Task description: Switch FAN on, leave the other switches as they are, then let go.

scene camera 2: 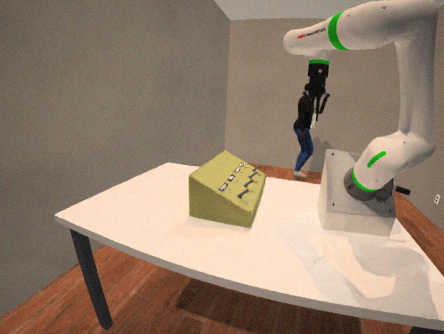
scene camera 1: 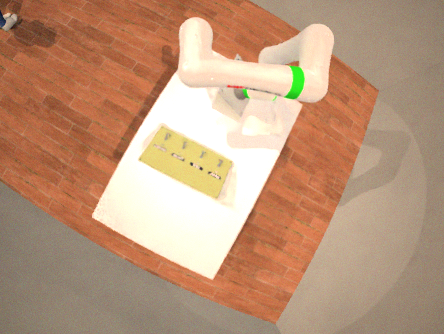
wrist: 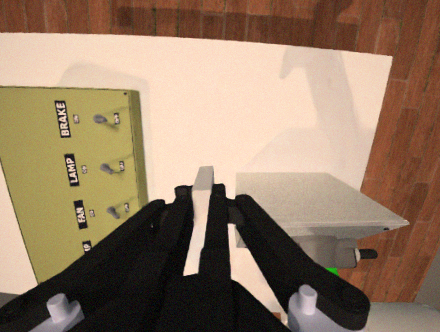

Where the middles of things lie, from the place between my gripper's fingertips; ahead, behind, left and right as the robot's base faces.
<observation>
Now: hand 320 mm short of the olive switch box [scene camera 2: 213, 189], 180 mm to the right of it and 280 mm above it.
</observation>
